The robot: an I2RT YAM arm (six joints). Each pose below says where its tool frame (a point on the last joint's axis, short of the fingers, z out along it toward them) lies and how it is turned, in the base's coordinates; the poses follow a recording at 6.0 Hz.
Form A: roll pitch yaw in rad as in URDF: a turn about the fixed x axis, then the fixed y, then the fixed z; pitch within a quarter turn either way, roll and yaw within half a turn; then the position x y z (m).
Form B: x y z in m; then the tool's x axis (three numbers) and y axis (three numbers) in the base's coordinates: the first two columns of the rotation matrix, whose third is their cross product. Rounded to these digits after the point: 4 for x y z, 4 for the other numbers.
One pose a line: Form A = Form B
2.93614, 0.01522, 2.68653, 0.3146, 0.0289, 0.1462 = 0.3146, 0.0289, 0.1462, -0.8981, 0.4395, -0.0152, 0.4275, 0.8807, 0.2040
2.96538, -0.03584, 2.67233, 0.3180, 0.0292, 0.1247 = 0.3180, 0.0292, 0.1247, -0.8913, 0.4519, 0.0358, 0.4508, 0.8752, 0.1752
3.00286, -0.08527, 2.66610, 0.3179, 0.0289, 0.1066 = 0.3179, 0.0289, 0.1066, -0.8858, 0.4561, 0.0852, 0.4638, 0.8751, 0.1378
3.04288, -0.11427, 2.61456, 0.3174, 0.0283, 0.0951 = 0.3174, 0.0283, 0.0951, -0.8587, 0.4997, 0.1140, 0.5102, 0.8544, 0.0979
